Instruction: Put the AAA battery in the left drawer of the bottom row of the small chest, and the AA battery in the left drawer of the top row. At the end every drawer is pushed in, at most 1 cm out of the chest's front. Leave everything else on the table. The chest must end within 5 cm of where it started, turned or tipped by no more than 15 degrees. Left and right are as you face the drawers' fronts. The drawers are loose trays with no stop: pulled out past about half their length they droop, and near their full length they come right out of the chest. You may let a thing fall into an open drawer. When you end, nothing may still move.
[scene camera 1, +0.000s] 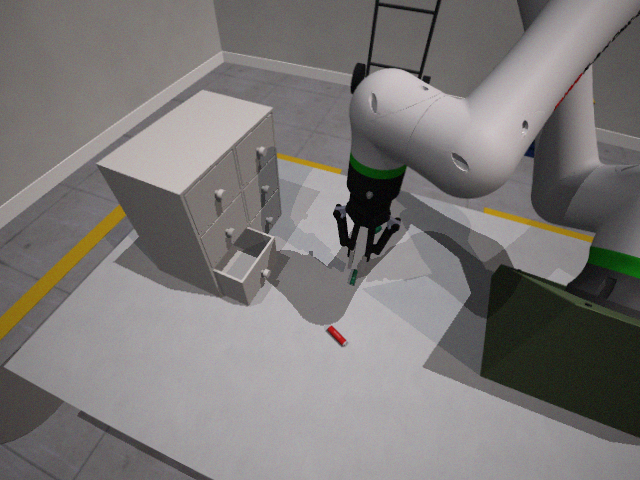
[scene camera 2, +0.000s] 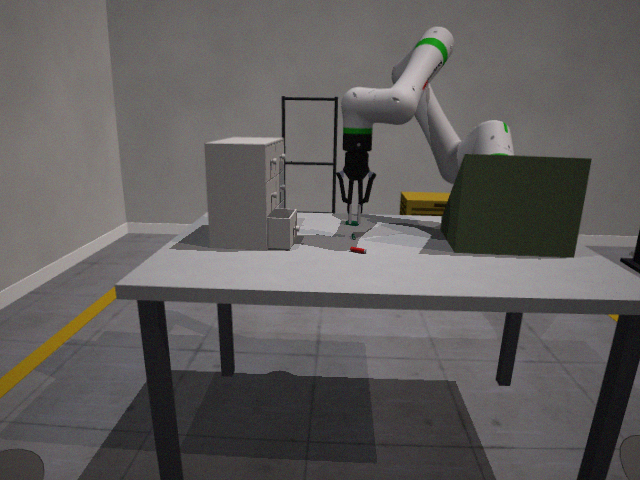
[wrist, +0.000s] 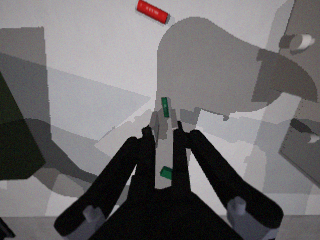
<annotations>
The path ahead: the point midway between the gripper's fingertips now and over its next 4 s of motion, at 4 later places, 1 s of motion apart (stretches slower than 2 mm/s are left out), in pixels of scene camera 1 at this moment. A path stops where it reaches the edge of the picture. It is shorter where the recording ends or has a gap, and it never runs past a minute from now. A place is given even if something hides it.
My gripper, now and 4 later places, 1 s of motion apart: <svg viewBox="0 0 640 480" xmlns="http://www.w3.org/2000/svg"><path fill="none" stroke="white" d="M356 265L354 274L355 266L343 260L324 268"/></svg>
</annotations>
